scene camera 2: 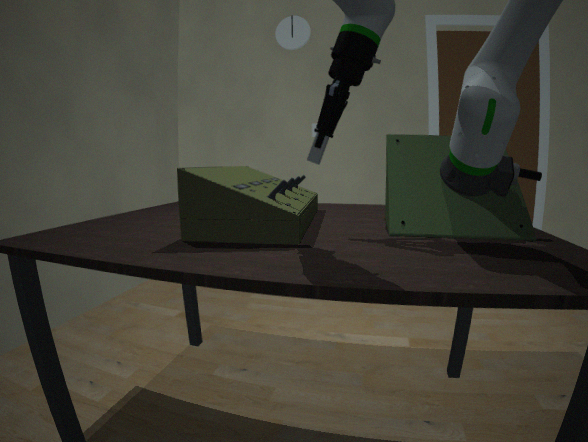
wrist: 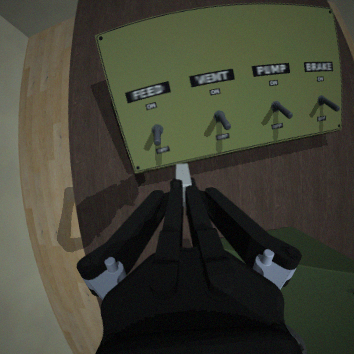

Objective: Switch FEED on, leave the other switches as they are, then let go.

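Where they show: gripper, between the fingertips: (scene camera 2: 313, 162) (wrist: 181, 172); arm's base, origin of its link: (scene camera 2: 467, 174).
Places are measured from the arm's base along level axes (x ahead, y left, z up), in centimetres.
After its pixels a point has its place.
Note:
A green sloped switch box (scene camera 2: 240, 220) {z -9.2, x 47.3, y 33.6 cm} (wrist: 175, 60) {z -1.3, x 55.9, y 22.1 cm} stands on the table. In the wrist view its panel carries four dark levers, each with ON above and OFF below. The FEED lever (wrist: 157, 134) {z -2.5, x 42.5, y 25.0 cm} is at the left end and points down toward OFF. The VENT lever (wrist: 223, 120) {z -2.3, x 45.1, y 13.8 cm}, the PUMP lever (wrist: 283, 109) {z -2.6, x 48.0, y 2.3 cm} and the BRAKE lever (wrist: 329, 103) {z -2.9, x 50.9, y -9.2 cm} also lean toward their OFF side. My gripper (scene camera 2: 314, 161) {z 2.3, x 36.1, y 20.5 cm} (wrist: 181, 172) {z 2.3, x 36.1, y 20.5 cm} is shut with nothing between its fingers. It hangs above the box's low front edge, apart from the levers; in the wrist view its tips show below and right of FEED.
The dark table (scene camera 2: 240, 265) {z -14.1, x 39.7, y 46.3 cm} (wrist: 215, 190) {z -14.1, x 32.3, y 12.7 cm} bears the box. The arm's green pedestal (scene camera 2: 417, 190) {z -4.3, x 13.2, y 6.3 cm} (wrist: 320, 300) {z 5.3, x 15.7, y -3.0 cm} stands on the table, to the right of the box in the scene view. A door and a round clock (scene camera 2: 293, 32) show behind.

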